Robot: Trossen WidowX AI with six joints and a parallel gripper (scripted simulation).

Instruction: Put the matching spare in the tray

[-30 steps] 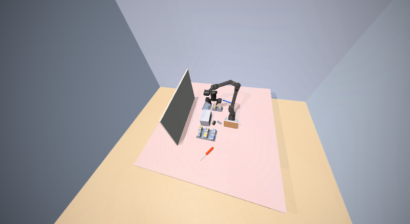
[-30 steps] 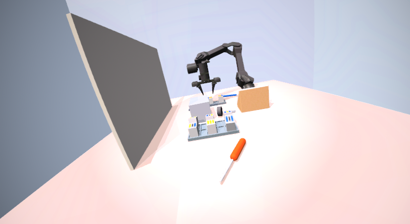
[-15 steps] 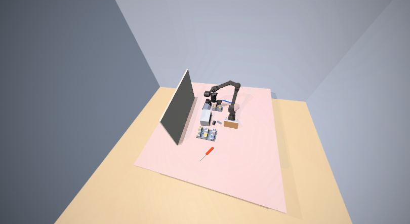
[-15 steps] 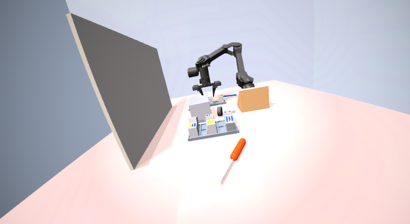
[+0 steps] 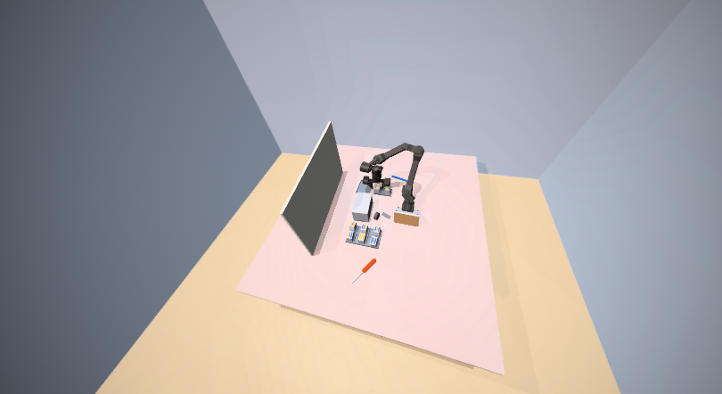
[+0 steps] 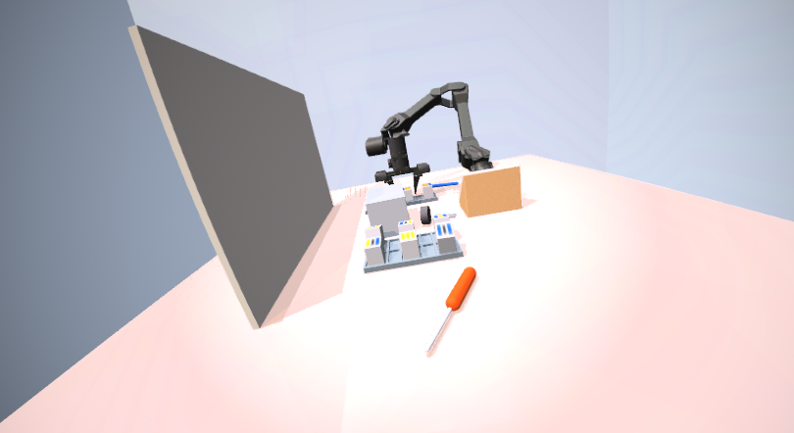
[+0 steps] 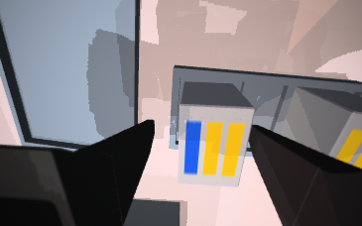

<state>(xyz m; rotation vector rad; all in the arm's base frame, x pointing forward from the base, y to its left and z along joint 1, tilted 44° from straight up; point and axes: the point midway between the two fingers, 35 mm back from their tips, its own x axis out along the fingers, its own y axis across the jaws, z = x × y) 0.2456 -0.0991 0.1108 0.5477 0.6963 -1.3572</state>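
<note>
Right now the grey spare block is 10 mm above my gripper tip. Round my gripper tip: grey mounted unit (40 mm ahead, 200 mm to the left, 20 mm above); then grey tray (100 mm ahead, 10 mm to the right, 20 mm below); then rack (40 mm behind, 10 mm to the right, 20 mm below).
</note>
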